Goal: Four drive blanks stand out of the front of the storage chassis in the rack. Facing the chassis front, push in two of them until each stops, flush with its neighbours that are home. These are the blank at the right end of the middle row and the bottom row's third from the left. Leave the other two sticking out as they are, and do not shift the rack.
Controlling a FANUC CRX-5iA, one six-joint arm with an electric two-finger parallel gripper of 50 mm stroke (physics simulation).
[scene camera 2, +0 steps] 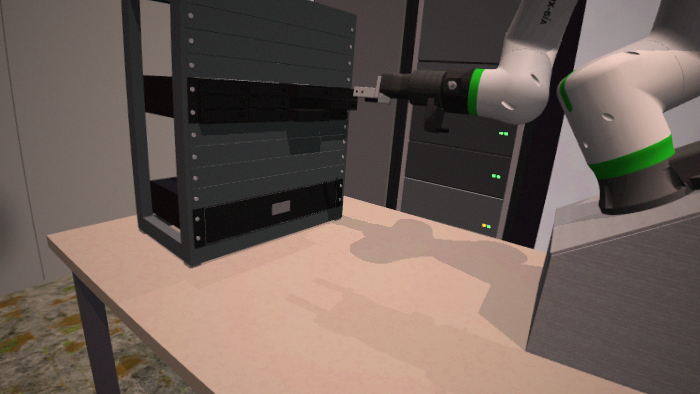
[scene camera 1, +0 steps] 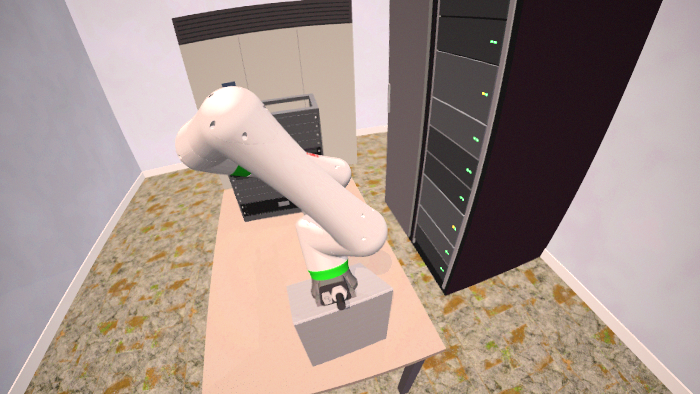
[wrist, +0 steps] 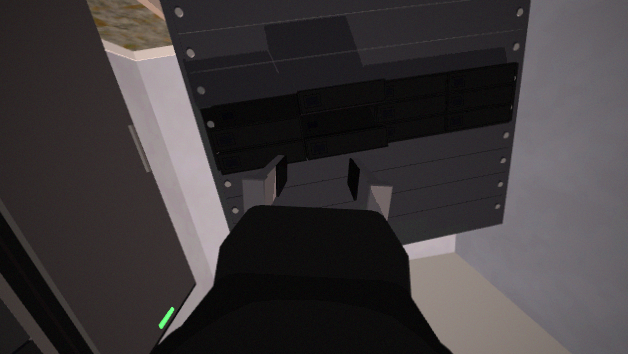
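Pixels of known places: gripper, fingertip midpoint: [scene camera 2: 360, 94] [wrist: 317, 169]; arm's base, origin of the base link: [scene camera 2: 647, 197] [scene camera 1: 334, 288].
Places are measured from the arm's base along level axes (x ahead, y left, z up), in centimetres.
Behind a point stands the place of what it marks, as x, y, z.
The rack [scene camera 2: 182, 150] {71.7, 46.5, -1.0} [scene camera 1: 245, 210] {70.8, 43.6, -18.2} stands on the table. The dark storage chassis [scene camera 2: 159, 95] {88.4, 44.5, 8.8} sits in it; in the upside-down wrist view its right end is at left and its bottom row at top. The bottom row's third blank from left [wrist: 345, 94] {67.5, 15.9, 5.7} stands out, as does the top row's third [wrist: 347, 143] {67.5, 15.5, 11.6}. The middle row's second blank [wrist: 415, 110] {70.3, 27.3, 9.0} seems to stand out. The middle row's right-end blank [wrist: 260, 134] {68.1, 4.9, 8.8} is too dark to judge. My gripper [wrist: 317, 169] {58.3, 9.7, 11.9} [scene camera 2: 357, 92] {58.3, 9.7, 11.9} is open and empty, before the rack's right part, its fingers apart sideways; the arm hides it in scene camera 1.
Plain filler panels [scene camera 2: 270, 50] {71.9, 25.7, 20.1} lie above and below the chassis. A lower black unit [scene camera 2: 240, 212] {71.4, 33.7, -16.6} sits at the rack's foot. A tall server cabinet [scene camera 1: 560, 125] [scene camera 2: 455, 165] stands right of the table [scene camera 1: 245, 300] {18.0, 39.5, -27.1} [scene camera 2: 275, 340] {40.0, 46.4, -27.1}. The arm's grey pedestal [scene camera 1: 345, 325] {-11.3, -1.5, -3.6} [scene camera 2: 620, 290] {-0.5, 15.0, -11.7} stands on the table.
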